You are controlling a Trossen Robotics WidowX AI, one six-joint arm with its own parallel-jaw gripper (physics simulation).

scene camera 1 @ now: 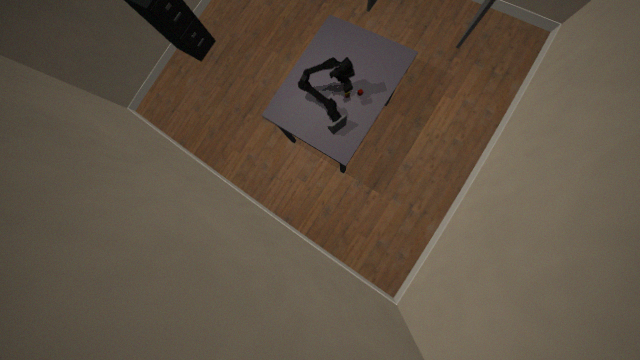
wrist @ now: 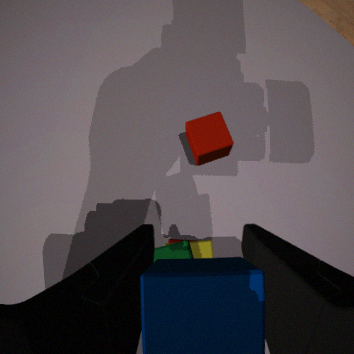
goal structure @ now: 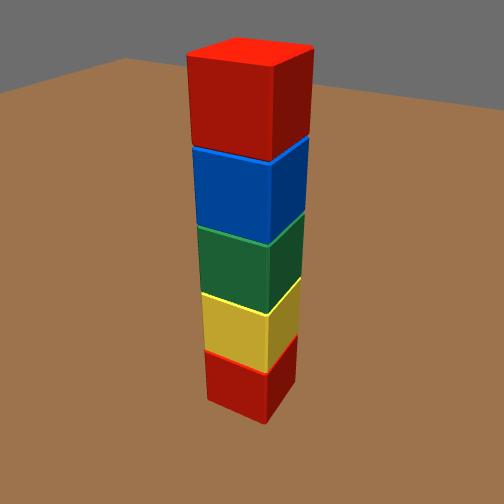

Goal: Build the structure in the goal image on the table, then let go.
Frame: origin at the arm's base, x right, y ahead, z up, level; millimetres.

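Seen in the pictures: gripper, fingertip midpoint: (scene camera 1: 350, 83) (wrist: 198, 235); arm's base at its link origin: (scene camera 1: 337, 119).
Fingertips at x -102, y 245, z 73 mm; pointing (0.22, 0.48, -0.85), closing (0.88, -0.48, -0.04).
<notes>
Offsets run from my fingertips to a thing's top centre. "spot": to the spot under its first point. Level surfaces: height alone.
My gripper (scene camera 1: 348, 89) (wrist: 198, 235) is shut on a blue cube {dz +29, dx -12, dy -23 mm} (wrist: 202, 310), which fills the bottom middle of the wrist view and hides much of what lies below. Just beyond the blue cube, parts of a green block {dz -56, dx -25, dy -11 mm} (wrist: 171, 251) and a yellow block {dz -89, dx -12, dy -15 mm} (wrist: 202, 249) (scene camera 1: 347, 94) show, with a thin red edge {spot: dz -122, dx -14, dy +4 mm} (wrist: 176, 241) behind them. These blocks are close together under the gripper; how they touch is hidden. A separate red cube {dz -122, dx +54, dy +71 mm} (scene camera 1: 360, 92) (wrist: 209, 135) lies on the table {dz -154 mm} (scene camera 1: 332, 30) (wrist: 40, 100), apart from them and farther up in the wrist view.
The black arm (scene camera 1: 317, 95) bends over the table from its base, near a grey upright panel (scene camera 1: 337, 125). The table's edge and the wooden floor (wrist: 337, 12) show at the wrist view's upper right. A black cabinet (scene camera 1: 177, 30) stands away from the table.
</notes>
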